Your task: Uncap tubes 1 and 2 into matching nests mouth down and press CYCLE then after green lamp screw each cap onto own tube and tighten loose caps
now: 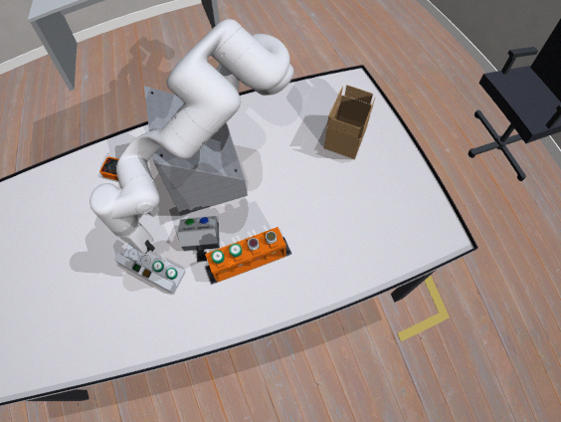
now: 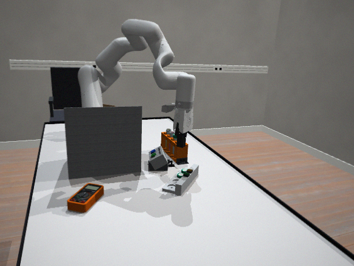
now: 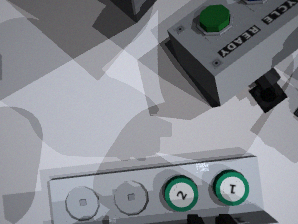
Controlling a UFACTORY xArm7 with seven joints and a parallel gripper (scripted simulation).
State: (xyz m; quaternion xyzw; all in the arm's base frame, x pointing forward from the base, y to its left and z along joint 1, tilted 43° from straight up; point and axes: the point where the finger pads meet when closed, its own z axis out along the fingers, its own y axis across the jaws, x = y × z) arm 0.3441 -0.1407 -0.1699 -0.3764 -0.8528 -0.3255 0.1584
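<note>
Now: the blue key 8 cm behind my hand, 17 cm to the left of it and 10 cm below it. The rest, counted from my hand: orange multimeter (40 cm behind, 10 cm to the right, 15 cm below); then green key (8 cm behind, 13 cm to the left, 10 cm below); then grey key housing (6 cm behind, 15 cm to the left, 12 cm below).
</note>
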